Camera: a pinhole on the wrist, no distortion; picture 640 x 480 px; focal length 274.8 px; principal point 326.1 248.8 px. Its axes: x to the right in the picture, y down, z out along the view. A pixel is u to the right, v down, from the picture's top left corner.
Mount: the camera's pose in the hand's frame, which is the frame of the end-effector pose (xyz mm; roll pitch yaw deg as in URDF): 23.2 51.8 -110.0 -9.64 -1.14 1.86
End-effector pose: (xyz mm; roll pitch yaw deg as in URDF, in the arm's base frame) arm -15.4 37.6 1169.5 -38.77 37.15 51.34
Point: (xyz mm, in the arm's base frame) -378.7 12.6 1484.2
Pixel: 36 281
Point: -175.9 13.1 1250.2
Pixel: 80 270
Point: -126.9 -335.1 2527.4
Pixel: outside the picture
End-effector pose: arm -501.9 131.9 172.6 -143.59 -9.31 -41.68
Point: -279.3 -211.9 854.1
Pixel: behind the camera
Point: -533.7 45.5 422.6
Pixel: behind the camera
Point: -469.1 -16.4 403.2
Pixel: behind the camera
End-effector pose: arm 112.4 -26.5 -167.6 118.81 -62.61 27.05
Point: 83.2 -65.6 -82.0
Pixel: 430 280
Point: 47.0 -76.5 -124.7
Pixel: 262 322
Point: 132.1 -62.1 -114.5
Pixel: 383 175
